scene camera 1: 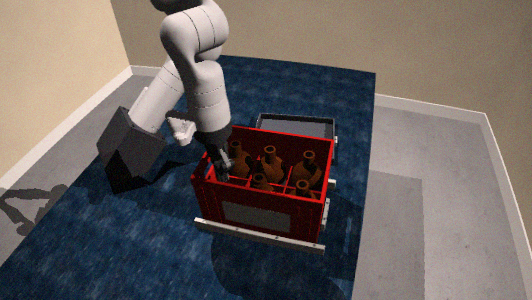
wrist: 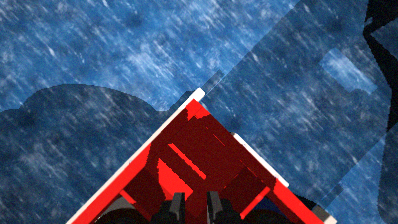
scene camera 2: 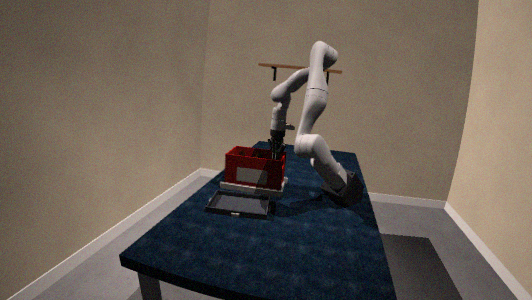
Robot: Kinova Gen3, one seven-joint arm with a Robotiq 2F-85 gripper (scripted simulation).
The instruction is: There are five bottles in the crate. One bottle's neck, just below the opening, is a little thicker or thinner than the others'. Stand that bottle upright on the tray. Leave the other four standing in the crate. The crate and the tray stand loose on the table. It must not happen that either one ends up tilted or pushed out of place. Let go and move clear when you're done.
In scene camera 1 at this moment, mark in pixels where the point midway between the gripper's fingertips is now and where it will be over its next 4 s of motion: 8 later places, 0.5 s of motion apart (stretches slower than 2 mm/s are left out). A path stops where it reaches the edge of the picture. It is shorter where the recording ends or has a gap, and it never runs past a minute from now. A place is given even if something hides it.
My gripper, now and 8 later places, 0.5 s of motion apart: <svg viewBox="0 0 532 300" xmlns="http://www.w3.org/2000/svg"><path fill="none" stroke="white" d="M222 177L222 176L221 170L219 156L216 146L216 147L230 133L232 122L232 121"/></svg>
